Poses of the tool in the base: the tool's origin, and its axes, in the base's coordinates. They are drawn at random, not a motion.
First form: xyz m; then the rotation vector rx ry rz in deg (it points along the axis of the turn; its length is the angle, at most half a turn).
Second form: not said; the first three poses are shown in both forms.
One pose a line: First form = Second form
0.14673 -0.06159 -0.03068 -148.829 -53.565 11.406 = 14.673 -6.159 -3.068 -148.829 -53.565 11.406
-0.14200 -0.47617 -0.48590 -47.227 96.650 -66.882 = -14.200 -47.617 -48.590 -47.227 96.650 -66.882
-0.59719 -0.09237 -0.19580 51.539 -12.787 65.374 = -59.719 -9.237 -19.580 51.539 -12.787 65.374
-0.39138 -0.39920 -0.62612 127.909 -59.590 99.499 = -39.138 -39.920 -62.612 127.909 -59.590 99.499
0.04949 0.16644 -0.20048 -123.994 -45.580 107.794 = 4.949 16.644 -20.048 -123.994 -45.580 107.794
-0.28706 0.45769 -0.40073 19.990 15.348 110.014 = -28.706 45.769 -40.073 19.990 15.348 110.014
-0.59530 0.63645 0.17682 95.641 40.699 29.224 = -59.530 63.645 17.682 95.641 40.699 29.224
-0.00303 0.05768 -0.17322 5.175 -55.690 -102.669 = -0.303 5.768 -17.322 5.175 -55.690 -102.669
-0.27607 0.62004 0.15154 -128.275 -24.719 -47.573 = -27.607 62.004 15.154 -128.275 -24.719 -47.573
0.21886 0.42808 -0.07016 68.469 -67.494 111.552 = 21.886 42.808 -7.016 68.469 -67.494 111.552
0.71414 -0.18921 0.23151 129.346 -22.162 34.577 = 71.414 -18.921 23.151 129.346 -22.162 34.577
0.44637 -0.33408 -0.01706 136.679 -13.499 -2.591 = 44.637 -33.408 -1.706 136.679 -13.499 -2.591
